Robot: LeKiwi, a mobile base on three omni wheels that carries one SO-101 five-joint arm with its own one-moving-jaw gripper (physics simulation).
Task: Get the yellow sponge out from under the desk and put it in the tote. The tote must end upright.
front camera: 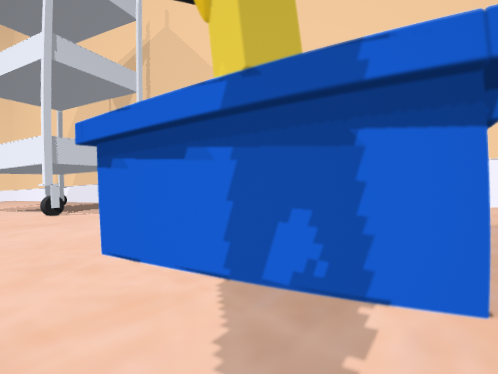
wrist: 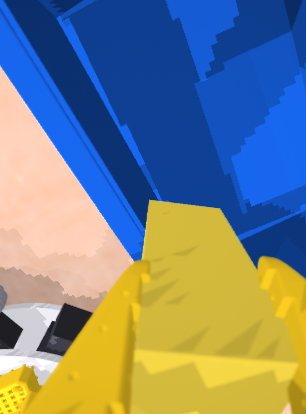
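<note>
The yellow sponge is a long block between the jaws of my gripper, which press on its two sides. In the front view the sponge hangs down behind the tote's near rim, its lower end hidden by that rim. The blue tote stands upright on the floor, close in front of me. In the wrist view the sponge's far end overlaps the tote's near rim and inside. Part of a jaw shows at the top edge of the front view. The desk does not show.
A grey wheeled cart stands behind the tote at the left, near the back wall. The floor shows in front of and beside the tote. My white round base shows at the lower left of the wrist view.
</note>
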